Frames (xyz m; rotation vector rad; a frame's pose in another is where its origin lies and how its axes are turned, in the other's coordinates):
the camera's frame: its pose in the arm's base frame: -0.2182 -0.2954 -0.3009 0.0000 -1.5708 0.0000
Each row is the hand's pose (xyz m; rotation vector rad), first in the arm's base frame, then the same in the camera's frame.
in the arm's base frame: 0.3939 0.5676 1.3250 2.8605 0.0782 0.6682
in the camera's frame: 1.6259 0.8630 -0.6121 2.5680 0.2748 -1.5954
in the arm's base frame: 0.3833 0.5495 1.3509 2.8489 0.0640 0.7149
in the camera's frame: 1.6518 0.8449 -0.6015 2.5883 0.2645 -1.5499
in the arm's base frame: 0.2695 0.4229 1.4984 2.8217 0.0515 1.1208
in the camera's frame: 1.7993 0.7183 -0.4877 2.8350 0.1518 -1.2231
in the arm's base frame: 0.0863 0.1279 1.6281 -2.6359 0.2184 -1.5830
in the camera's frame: 1.9290 0.4233 -0.3045 2.9839 -0.2189 -0.7447
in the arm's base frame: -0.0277 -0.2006 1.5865 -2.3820 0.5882 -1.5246
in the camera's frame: 1.8874 0.0948 -0.1905 2.8826 -0.7050 -0.6327
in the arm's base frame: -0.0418 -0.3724 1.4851 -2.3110 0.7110 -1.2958
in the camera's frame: 1.7860 -0.0770 -0.1764 2.7928 -0.9793 -0.7861
